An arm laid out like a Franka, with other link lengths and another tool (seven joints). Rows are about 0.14 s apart.
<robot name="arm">
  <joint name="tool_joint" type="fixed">
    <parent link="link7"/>
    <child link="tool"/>
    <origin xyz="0.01 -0.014 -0.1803" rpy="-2.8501 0 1.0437"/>
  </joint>
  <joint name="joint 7" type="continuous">
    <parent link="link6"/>
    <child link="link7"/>
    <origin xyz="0.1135 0 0"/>
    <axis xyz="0 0 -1"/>
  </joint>
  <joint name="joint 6" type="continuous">
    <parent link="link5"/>
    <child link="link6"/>
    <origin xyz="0 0 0"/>
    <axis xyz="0 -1 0"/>
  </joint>
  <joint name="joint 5" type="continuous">
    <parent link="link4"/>
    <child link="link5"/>
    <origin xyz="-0.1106 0 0.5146"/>
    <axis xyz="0 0 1"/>
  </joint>
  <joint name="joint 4" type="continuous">
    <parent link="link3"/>
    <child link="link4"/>
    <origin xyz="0.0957 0 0"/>
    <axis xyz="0 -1 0"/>
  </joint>
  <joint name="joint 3" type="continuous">
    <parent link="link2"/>
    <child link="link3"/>
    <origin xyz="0 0 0.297"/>
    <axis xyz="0 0 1"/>
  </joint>
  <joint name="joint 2" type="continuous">
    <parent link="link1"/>
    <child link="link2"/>
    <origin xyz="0 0 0"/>
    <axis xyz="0 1 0"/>
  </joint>
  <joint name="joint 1" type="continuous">
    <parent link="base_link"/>
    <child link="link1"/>
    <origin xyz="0 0 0.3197"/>
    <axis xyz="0 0 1"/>
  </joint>
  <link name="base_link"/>
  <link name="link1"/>
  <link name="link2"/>
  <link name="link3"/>
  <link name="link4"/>
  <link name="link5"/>
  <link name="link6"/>
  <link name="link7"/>
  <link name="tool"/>
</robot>
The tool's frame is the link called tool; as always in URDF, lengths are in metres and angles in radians. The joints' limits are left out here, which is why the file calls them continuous.
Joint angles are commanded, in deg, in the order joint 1, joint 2, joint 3, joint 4, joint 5, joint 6, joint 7. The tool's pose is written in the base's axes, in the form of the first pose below.
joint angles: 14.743 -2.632 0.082 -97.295 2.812 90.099 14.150
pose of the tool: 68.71 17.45 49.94 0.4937 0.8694 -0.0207 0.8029 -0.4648 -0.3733
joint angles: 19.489 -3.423 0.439 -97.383 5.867 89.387 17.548
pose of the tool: 65.99 24.18 50.68 0.4699 0.8827 0.0093 0.8076 -0.4256 -0.4083
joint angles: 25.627 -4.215 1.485 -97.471 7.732 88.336 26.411
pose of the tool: 61.40 32.36 51.39 0.4943 0.8693 0.0015 0.7831 -0.4446 -0.4348
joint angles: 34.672 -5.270 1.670 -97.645 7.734 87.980 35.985
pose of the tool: 54.77 41.31 52.43 0.4970 0.8676 -0.0166 0.7802 -0.4552 -0.4291
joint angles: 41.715 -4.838 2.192 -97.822 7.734 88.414 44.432
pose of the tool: 48.85 48.18 51.81 0.5095 0.8595 -0.0419 0.7693 -0.4767 -0.4253
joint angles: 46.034 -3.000 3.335 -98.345 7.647 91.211 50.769
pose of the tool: 44.89 53.50 49.51 0.5269 0.8484 -0.0511 0.7604 -0.4974 -0.4176
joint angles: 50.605 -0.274 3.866 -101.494 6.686 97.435 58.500
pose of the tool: 41.27 58.40 43.78 0.5738 0.8164 -0.0643 0.7365 -0.5488 -0.3954
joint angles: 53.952 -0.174 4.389 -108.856 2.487 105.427 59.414
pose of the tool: 38.26 60.25 37.03 0.5281 0.8473 -0.0567 0.7923 -0.5157 -0.3262
